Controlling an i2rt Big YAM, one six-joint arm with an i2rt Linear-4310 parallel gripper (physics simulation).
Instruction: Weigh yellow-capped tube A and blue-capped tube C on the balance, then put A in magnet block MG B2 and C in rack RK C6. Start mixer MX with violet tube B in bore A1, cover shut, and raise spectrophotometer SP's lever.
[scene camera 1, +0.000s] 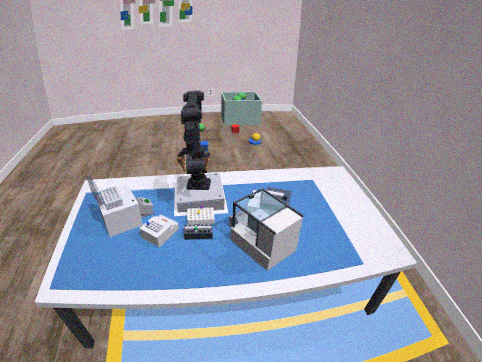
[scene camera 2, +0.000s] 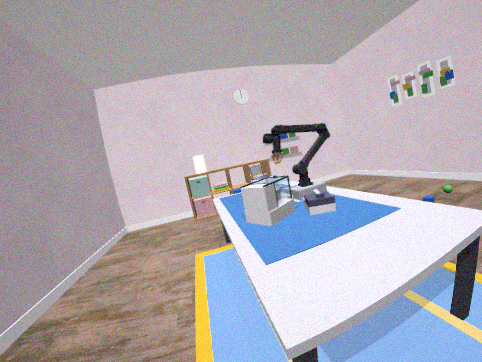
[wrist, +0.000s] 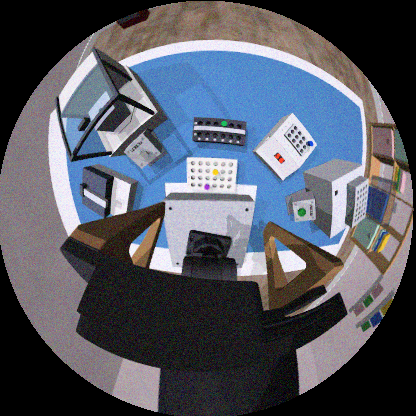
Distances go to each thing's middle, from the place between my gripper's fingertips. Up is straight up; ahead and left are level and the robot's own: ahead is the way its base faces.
Right now my hand is 160 mm short of the balance (scene camera 1: 266, 228), 310 mm to the right of it and 160 mm above it.
